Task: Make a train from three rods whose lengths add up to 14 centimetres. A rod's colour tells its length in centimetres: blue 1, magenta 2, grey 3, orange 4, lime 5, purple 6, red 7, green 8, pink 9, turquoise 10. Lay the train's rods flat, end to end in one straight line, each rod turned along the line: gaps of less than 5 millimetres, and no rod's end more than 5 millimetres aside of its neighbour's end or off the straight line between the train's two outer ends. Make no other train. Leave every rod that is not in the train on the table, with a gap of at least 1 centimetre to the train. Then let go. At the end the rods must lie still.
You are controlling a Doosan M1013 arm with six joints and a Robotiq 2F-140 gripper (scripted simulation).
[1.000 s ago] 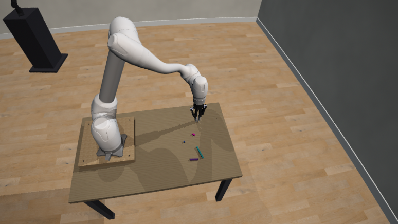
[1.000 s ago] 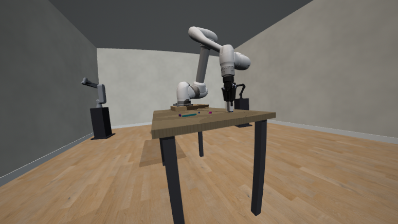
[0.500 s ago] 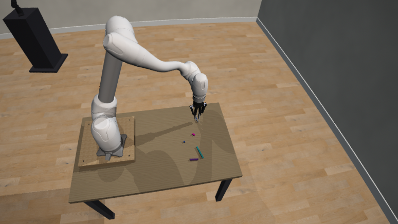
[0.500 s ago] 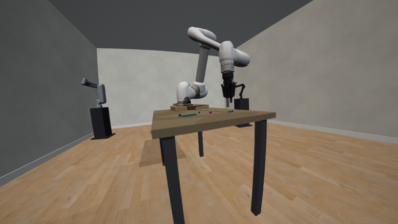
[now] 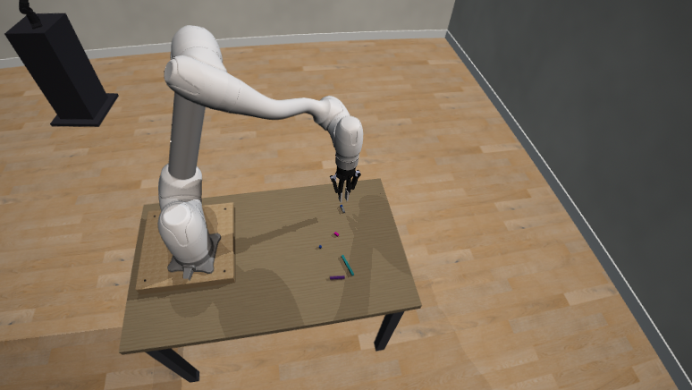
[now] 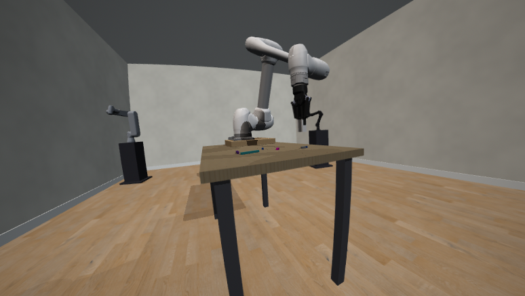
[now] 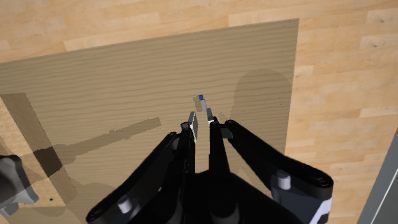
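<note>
Now: hand 28 cm to the left of the turquoise rod, 11 cm above it and 2 cm short of it. The rest, counted from my hand: purple rod 34 cm to the right, 11 cm below, 2 cm behind; grey rod 11 cm below; magenta rod 13 cm to the right, 11 cm below, 3 cm behind.
</note>
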